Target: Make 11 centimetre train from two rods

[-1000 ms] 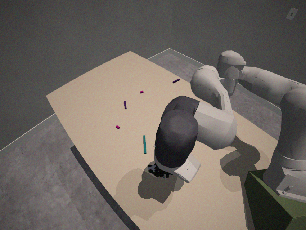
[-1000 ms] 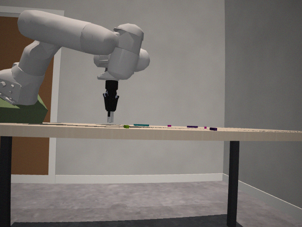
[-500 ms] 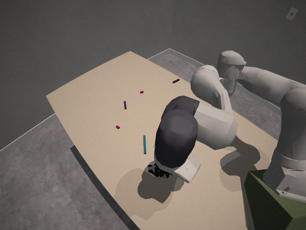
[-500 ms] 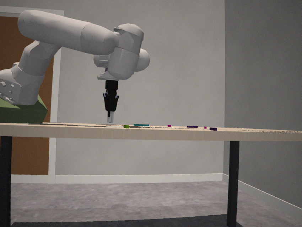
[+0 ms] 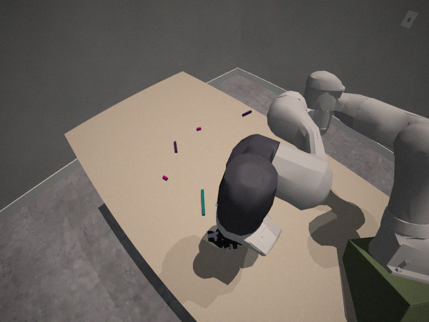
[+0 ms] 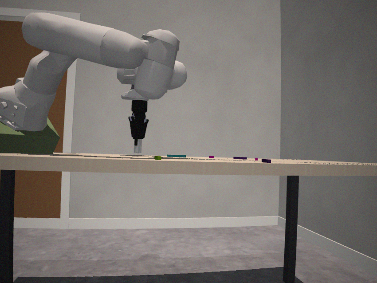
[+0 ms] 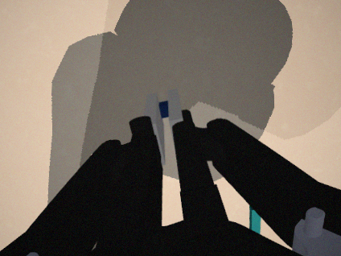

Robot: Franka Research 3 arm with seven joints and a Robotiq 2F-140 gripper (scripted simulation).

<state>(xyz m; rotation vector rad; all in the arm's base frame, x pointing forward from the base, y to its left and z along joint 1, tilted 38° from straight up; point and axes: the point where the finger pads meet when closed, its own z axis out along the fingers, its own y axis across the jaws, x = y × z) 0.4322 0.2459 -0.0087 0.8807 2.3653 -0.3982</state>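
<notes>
Right now the blue rod is 30 mm below my hand. From my hand the other things lie so: lime rod: 20 mm behind, 550 mm to the right, 40 mm below; turquoise rod: 170 mm ahead, 80 mm to the right, 40 mm below.
</notes>
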